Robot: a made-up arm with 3 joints. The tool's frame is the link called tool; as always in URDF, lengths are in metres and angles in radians. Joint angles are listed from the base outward. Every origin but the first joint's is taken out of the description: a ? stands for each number. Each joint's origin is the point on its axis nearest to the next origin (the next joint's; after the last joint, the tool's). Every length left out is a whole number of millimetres.
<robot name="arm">
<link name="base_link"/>
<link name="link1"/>
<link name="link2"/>
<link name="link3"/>
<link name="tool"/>
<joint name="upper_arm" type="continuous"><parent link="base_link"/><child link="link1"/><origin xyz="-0.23 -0.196 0.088" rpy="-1.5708 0 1.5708"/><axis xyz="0 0 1"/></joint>
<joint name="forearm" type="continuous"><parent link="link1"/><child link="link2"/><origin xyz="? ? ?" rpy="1.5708 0 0"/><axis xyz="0 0 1"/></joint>
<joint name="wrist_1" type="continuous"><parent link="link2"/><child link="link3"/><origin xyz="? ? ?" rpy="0.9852 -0.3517 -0.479"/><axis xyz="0 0 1"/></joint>
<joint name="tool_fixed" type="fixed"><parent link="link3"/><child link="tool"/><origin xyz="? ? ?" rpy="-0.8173 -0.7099 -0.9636"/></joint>
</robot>
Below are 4 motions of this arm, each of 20 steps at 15 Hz.
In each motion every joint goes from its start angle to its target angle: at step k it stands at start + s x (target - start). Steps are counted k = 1, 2, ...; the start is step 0. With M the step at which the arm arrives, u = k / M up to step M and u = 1 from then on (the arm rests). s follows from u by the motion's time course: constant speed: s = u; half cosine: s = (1 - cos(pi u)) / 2; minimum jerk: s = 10 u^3 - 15 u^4 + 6 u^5.
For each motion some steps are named. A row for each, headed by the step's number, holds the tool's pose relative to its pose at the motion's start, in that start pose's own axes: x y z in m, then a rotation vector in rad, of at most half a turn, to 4 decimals.
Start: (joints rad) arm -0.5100 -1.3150 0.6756
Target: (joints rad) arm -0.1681 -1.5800 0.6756
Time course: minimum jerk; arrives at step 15
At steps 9, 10, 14, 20:
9: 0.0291 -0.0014 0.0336 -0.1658 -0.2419 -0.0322
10: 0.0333 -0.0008 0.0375 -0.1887 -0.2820 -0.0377
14: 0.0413 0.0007 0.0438 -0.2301 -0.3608 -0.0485
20: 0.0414 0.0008 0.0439 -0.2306 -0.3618 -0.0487

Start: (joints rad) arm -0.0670 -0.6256 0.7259
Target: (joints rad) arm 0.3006 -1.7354 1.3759
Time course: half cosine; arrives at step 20
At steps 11, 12, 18, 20:
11: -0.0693 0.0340 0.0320 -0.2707 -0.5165 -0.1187
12: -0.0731 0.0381 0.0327 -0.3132 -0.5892 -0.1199
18: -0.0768 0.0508 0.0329 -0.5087 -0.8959 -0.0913
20: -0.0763 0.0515 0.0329 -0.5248 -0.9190 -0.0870

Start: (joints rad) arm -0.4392 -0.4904 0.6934
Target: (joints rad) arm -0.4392 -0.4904 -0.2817
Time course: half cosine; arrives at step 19
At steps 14, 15, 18, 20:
14: -0.0058 0.1556 0.1732 -0.5330 0.4523 -0.4243
15: -0.0011 0.1687 0.1812 -0.5685 0.4825 -0.4526
18: 0.0088 0.1919 0.1936 -0.6312 0.5357 -0.5025
20: 0.0095 0.1936 0.1944 -0.6355 0.5393 -0.5060

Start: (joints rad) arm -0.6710 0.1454 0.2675
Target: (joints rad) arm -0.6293 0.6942 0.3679
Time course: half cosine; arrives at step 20
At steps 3, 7, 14, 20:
3: 0.0113 -0.0057 -0.0011 0.0062 0.0026 0.0322
7: 0.0580 -0.0249 -0.0061 0.0323 0.0145 0.1608
14: 0.1743 -0.0452 -0.0236 0.1023 0.0537 0.4643
20: 0.2202 -0.0432 -0.0328 0.1330 0.0737 0.5830

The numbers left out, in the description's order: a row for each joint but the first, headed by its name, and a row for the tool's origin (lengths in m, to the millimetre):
forearm: -0.132 0.261 0
wrist_1: -0.142 -0.063 0
tool: -0.254 0.146 0

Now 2 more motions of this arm.
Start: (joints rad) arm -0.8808 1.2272 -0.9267
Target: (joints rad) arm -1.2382 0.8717 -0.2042
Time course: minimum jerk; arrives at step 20
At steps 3, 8, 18, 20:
3: 0.0011 0.0004 -0.0071 0.0229 -0.0103 0.0015
8: 0.0164 0.0166 -0.0852 0.2702 -0.1334 0.0137
18: 0.0868 0.1364 -0.2413 0.8153 -0.4871 0.0120
20: 0.0881 0.1386 -0.2427 0.8219 -0.4922 0.0117

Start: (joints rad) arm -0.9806 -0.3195 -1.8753
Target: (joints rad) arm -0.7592 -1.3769 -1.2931
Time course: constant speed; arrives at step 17
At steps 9, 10, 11, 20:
9: 0.0162 -0.0392 -0.0770 0.3130 0.3529 -0.0450
10: 0.0130 -0.0412 -0.0862 0.3534 0.3882 -0.0577
11: 0.0089 -0.0427 -0.0953 0.3946 0.4226 -0.0719
20: -0.0328 -0.0365 -0.1408 0.6545 0.6099 -0.1903

